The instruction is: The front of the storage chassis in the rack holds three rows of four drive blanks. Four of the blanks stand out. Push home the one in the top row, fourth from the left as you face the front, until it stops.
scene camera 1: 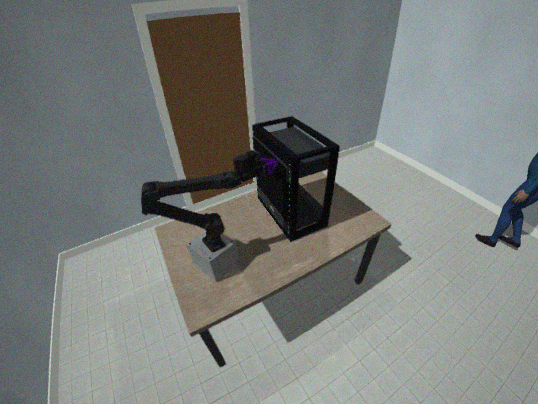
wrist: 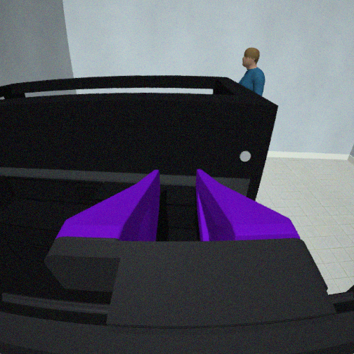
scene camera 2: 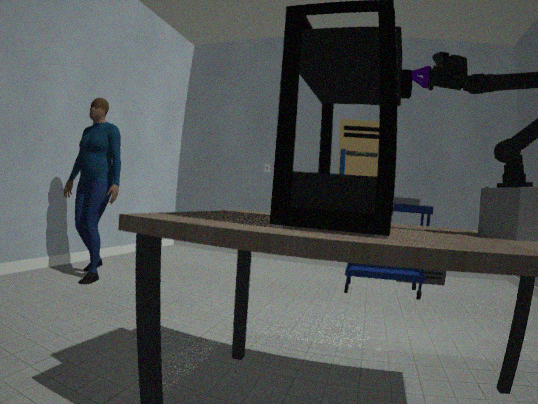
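Pixels of known places: gripper, fingertip midpoint: (scene camera 1: 276, 161); arm's base, origin of the base link: (scene camera 1: 213, 243) (scene camera 2: 514, 187).
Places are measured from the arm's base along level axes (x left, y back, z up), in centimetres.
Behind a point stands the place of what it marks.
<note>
The black rack (scene camera 1: 294, 200) @[x -16.9, y -45.2, z 15.9 cm] (scene camera 2: 284, 125) @[x 25.7, y -82.1, z 7.2 cm] (wrist: 150, 82) stands on the table. The storage chassis (scene camera 2: 345, 65) @[x 19.7, y -66.9, z 27.4 cm] (wrist: 45, 205) is in its upper part, its front towards the arm. My gripper (scene camera 1: 275, 163) @[x -8.2, y -40.4, z 38.8 cm] (scene camera 2: 414, 76) @[x -8.2, y -40.4, z 38.8 cm] (wrist: 177, 177) has purple fingers, nearly together with a small gap and nothing held. It is level with the chassis front, near its right end in the wrist view. A dark block (scene camera 2: 406, 84) @[x 8.7, y -46.2, z 28.0 cm] stands out from the front at the fingertips. Single blanks are too dark to tell apart, and whether the tips touch one is unclear. The hand hides part of the front.
The arm's grey base (scene camera 1: 215, 257) @[x -9.8, y 4.6, z 0.7 cm] (scene camera 2: 507, 212) @[x 7.9, y -7.6, z -9.3 cm] stands on the wooden table (scene camera 1: 200, 305) @[x -17.5, y 22.9, z -18.0 cm] (scene camera 2: 200, 232) @[x 36.4, y -97.8, z -19.7 cm]. A person (scene camera 1: 520, 200) (scene camera 2: 97, 155) (wrist: 254, 75) is beyond the rack, away from the table. A blue bench-like object (scene camera 2: 385, 272) is in the background.
</note>
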